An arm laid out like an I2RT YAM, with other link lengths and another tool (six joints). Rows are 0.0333 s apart.
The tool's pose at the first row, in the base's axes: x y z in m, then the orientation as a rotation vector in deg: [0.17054, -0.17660, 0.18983, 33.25, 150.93, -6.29]
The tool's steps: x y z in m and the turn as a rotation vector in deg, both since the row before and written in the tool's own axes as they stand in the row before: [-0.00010, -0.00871, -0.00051, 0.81, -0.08, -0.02]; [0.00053, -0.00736, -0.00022, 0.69, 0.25, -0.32]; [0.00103, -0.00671, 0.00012, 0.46, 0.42, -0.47]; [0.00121, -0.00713, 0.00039, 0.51, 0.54, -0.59]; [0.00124, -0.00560, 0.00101, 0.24, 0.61, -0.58]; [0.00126, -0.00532, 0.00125, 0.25, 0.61, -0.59]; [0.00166, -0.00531, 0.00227, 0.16, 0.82, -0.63]
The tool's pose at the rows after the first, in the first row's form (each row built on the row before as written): [0.16679, -0.18447, 0.19019, 33.48, 150.93, -7.39]; [0.16316, -0.19090, 0.19013, 33.34, 151.33, -8.34]; [0.15953, -0.19662, 0.18964, 32.97, 151.92, -8.99]; [0.15569, -0.20272, 0.18892, 32.48, 152.67, -9.71]; [0.15271, -0.20757, 0.18767, 31.93, 153.46, -10.05]; [0.14993, -0.21223, 0.18623, 31.36, 154.25, -10.41]; [0.14718, -0.21696, 0.18375, 30.75, 155.25, -10.61]
